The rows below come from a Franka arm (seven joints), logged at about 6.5 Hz.
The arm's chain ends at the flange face. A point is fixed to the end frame.
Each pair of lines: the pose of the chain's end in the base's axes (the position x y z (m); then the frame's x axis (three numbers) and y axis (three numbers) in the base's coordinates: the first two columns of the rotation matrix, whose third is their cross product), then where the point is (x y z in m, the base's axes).
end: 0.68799 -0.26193 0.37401 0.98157 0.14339 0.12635 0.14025 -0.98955 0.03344
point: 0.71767 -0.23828 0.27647
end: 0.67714 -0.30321 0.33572 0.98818 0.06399 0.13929 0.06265 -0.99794 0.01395
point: 0.70971 -0.27997 0.23901
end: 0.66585 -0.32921 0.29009 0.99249 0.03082 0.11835 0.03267 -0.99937 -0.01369
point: 0.69697 -0.30435 0.19330
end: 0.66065 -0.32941 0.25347 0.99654 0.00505 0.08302 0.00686 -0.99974 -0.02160
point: 0.68893 -0.30460 0.15580
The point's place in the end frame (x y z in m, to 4 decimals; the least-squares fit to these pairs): 0.0202 -0.0225 0.1002
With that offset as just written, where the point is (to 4 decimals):
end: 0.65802 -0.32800 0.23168 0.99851 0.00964 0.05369 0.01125 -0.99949 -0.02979
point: 0.6833 -0.3023 0.1334
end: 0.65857 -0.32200 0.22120 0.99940 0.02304 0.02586 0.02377 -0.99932 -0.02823
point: 0.6807 -0.2962 0.1222
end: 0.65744 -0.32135 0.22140 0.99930 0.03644 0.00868 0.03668 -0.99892 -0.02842
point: 0.6776 -0.2953 0.1221
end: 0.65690 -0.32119 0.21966 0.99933 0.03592 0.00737 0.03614 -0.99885 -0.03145
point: 0.6769 -0.2948 0.1204
